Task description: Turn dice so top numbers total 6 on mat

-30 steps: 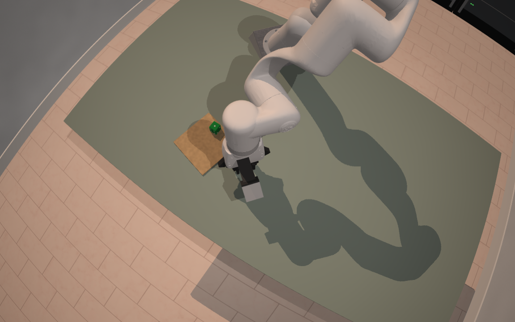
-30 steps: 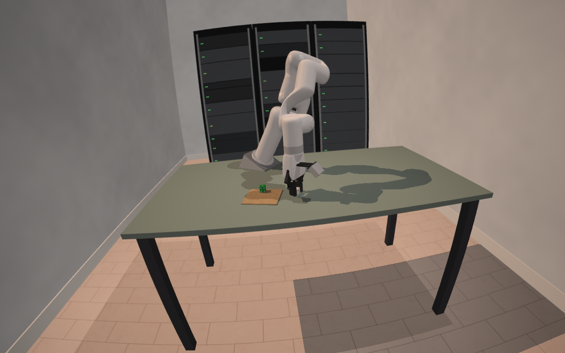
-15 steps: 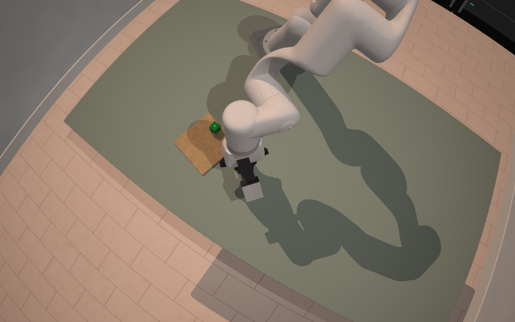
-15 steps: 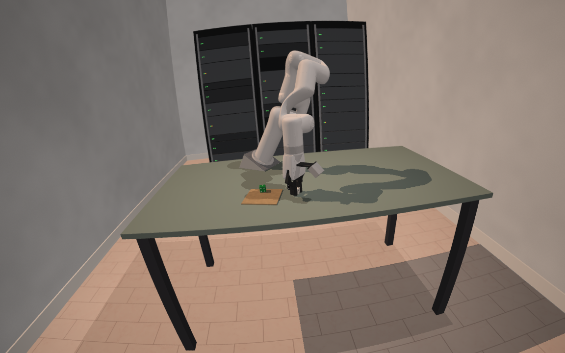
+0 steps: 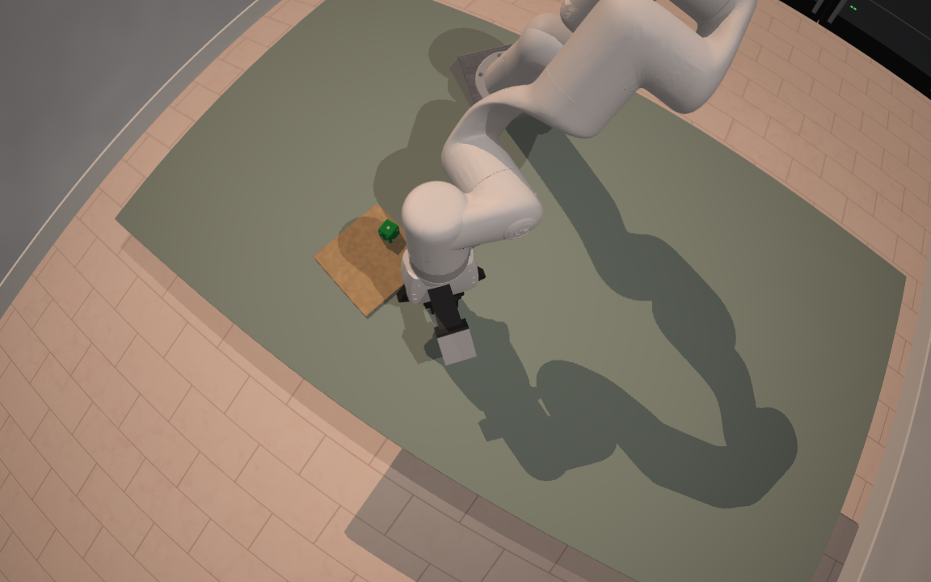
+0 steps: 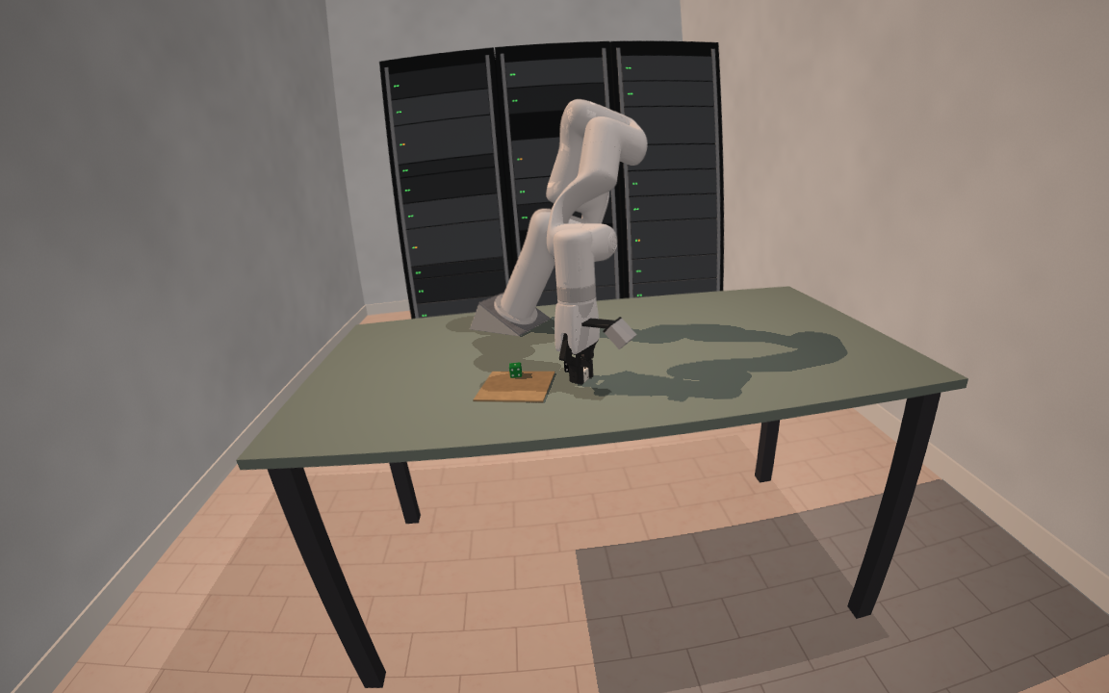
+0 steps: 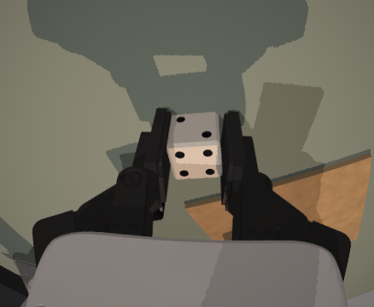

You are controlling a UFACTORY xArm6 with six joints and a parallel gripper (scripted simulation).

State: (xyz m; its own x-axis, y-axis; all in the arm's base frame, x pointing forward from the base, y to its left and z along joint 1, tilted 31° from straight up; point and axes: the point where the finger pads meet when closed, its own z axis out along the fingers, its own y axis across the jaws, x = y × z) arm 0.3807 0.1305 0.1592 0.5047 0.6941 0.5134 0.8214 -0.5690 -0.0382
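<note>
The brown mat lies 20 mm ahead of my hand, 130 mm to the right of it and 20 mm below it. Round my hand: white die 10 mm below; black die 60 mm behind, 20 mm to the right, 10 mm below; green die 30 mm behind, 140 mm to the right, 10 mm below.
</note>
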